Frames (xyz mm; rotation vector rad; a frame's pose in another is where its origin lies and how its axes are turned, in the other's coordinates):
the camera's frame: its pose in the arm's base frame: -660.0 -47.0 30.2 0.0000 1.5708 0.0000
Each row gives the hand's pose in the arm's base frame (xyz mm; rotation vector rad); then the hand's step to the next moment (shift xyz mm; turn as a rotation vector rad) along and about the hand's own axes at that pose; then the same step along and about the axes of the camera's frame.
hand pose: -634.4 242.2 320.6 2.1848 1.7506 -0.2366
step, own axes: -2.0 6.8 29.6 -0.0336 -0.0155 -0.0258
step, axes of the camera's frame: 25.9 -13.6 8.4 -0.0328 -0.0186 -0.0247
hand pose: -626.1 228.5 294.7 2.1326 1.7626 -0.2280
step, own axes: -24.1 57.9 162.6 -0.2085 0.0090 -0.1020
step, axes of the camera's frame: 131.3 -92.0 68.4 -0.1683 -0.1536 -0.0452
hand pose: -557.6 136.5 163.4 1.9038 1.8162 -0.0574
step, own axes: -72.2 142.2 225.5 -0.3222 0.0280 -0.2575
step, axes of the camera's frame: 124.0 -150.0 196.0 -0.3517 -0.1991 -0.0872
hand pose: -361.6 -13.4 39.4 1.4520 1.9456 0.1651
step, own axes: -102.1 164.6 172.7 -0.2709 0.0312 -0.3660
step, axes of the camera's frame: 4.3 -80.6 246.6 -0.4117 -0.1208 -0.1556
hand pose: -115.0 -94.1 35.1 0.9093 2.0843 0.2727
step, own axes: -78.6 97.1 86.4 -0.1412 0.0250 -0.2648
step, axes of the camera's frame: -39.2 5.0 146.7 -0.2658 -0.0479 -0.1331
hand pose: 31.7 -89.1 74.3 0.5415 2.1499 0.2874
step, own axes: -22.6 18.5 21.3 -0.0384 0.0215 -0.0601
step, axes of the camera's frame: -10.6 5.6 34.1 -0.0710 0.0000 -0.0225
